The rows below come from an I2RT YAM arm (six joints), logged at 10 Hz.
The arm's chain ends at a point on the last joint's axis. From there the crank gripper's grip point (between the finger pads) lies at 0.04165 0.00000 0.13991 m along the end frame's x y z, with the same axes.
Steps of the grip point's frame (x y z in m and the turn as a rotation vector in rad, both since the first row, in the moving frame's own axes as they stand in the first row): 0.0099, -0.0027, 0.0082, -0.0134, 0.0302, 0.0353; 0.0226, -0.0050, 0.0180, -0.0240, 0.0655, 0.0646; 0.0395, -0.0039, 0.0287, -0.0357, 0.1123, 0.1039; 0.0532, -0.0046, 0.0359, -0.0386, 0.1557, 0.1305; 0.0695, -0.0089, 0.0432, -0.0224, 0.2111, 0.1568; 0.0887, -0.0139, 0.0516, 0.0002, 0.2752, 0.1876; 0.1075, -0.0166, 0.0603, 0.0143, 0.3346, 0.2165; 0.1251, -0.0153, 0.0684, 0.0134, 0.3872, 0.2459; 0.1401, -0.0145, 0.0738, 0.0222, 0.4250, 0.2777; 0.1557, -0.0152, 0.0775, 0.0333, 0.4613, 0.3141
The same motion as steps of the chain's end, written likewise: 0.0058, -0.0061, 0.0095, -0.0134, 0.0302, 0.0353; 0.0137, -0.0113, 0.0211, -0.0240, 0.0655, 0.0646; 0.0246, -0.0139, 0.0344, -0.0357, 0.1123, 0.1039; 0.0328, -0.0167, 0.0442, -0.0386, 0.1557, 0.1305; 0.0420, -0.0207, 0.0551, -0.0224, 0.2111, 0.1568; 0.0532, -0.0251, 0.0681, 0.0002, 0.2752, 0.1876; 0.0650, -0.0285, 0.0815, 0.0143, 0.3346, 0.2165; 0.0769, -0.0300, 0.0942, 0.0134, 0.3872, 0.2459; 0.0880, -0.0309, 0.1030, 0.0222, 0.4250, 0.2777; 0.1001, -0.0334, 0.1101, 0.0333, 0.4613, 0.3141
